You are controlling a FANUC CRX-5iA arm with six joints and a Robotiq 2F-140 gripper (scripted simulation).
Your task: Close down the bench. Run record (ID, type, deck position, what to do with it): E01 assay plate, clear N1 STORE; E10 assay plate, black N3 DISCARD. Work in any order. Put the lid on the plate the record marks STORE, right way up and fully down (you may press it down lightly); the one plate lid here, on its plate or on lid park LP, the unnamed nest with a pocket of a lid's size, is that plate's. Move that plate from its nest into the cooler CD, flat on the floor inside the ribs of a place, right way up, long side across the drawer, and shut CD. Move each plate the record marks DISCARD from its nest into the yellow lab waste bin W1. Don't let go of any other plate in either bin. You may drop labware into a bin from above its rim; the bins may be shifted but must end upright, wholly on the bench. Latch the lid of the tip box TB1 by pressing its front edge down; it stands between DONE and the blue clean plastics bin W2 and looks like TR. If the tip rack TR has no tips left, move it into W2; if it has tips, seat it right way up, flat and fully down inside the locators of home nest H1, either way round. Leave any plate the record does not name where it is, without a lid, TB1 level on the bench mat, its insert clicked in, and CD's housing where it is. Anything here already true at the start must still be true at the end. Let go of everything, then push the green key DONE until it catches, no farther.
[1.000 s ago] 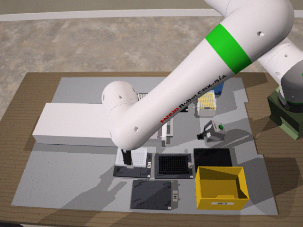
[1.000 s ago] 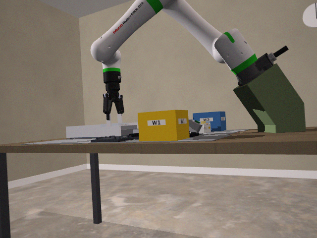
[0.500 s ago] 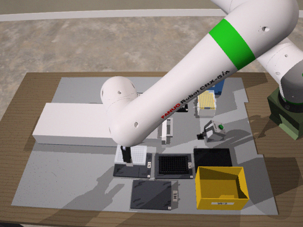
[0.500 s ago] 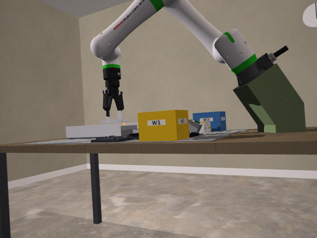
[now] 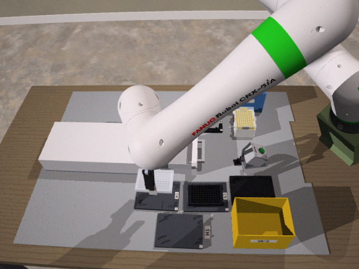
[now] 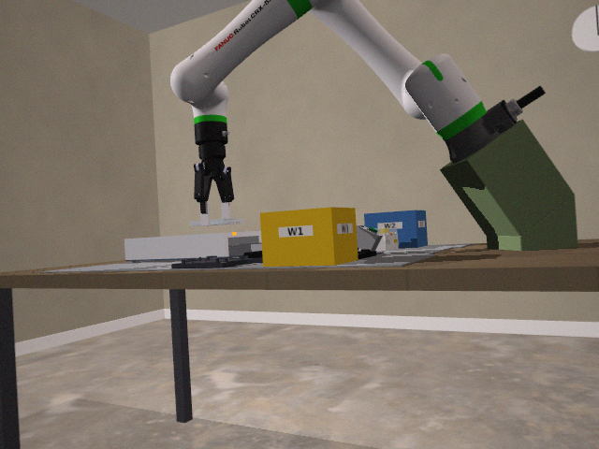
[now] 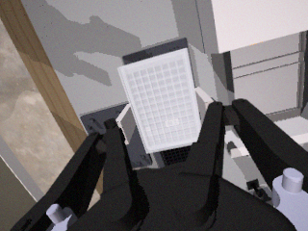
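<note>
My hand is 190 mm to the left of the cooler drawer and 110 mm above it. The rest, counted from my hand: black plate: 180 mm behind, 20 mm to the right, 110 mm below; home nest H1: 110 mm behind, 120 mm to the left, 120 mm below; nest N1: 120 mm below.
</note>
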